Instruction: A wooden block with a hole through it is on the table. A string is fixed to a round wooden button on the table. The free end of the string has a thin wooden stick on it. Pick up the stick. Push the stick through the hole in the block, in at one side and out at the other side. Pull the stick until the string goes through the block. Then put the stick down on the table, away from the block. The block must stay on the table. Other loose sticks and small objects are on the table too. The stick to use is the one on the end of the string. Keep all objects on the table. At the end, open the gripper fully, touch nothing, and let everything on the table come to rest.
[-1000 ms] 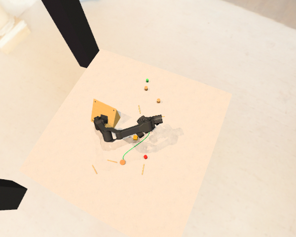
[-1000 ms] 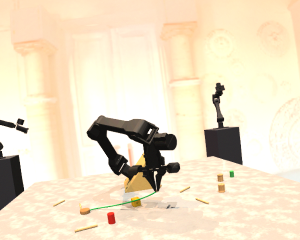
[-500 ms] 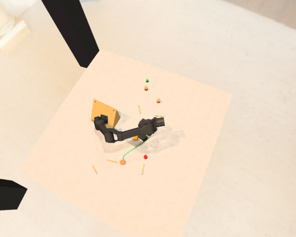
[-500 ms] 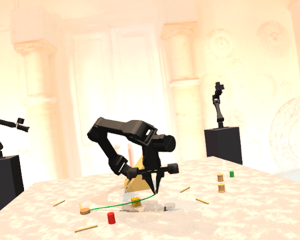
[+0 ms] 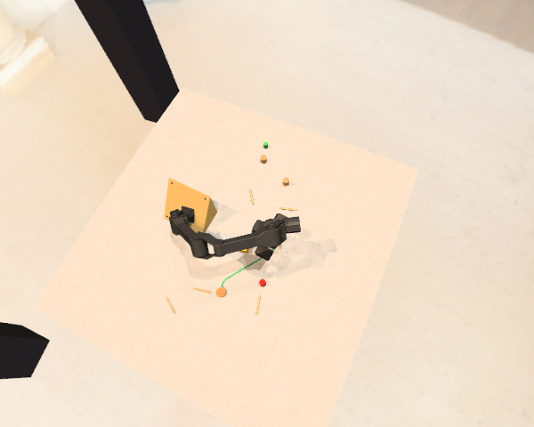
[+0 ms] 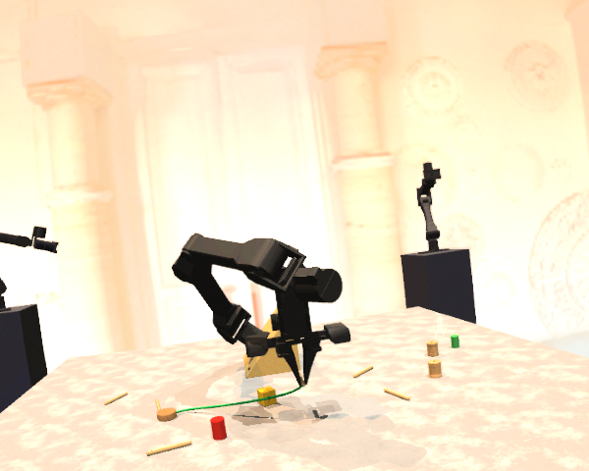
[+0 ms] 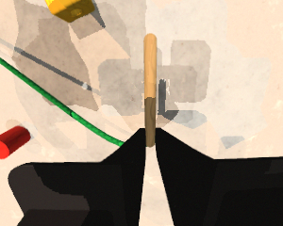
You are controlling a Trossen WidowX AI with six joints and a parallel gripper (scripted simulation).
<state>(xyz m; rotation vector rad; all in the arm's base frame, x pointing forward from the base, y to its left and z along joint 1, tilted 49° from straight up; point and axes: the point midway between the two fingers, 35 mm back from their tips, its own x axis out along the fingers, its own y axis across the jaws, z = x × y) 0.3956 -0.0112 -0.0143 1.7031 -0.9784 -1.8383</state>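
The yellow block is 12 cm behind my gripper tip, 5 cm to the right of it and 5 cm below it. Round my gripper tip: red cylinder (16 cm to the right, 5 cm below, 1 cm ahead); round wooden button (26 cm to the right, 14 cm behind, 6 cm below); thin wooden stick (1 cm behind).
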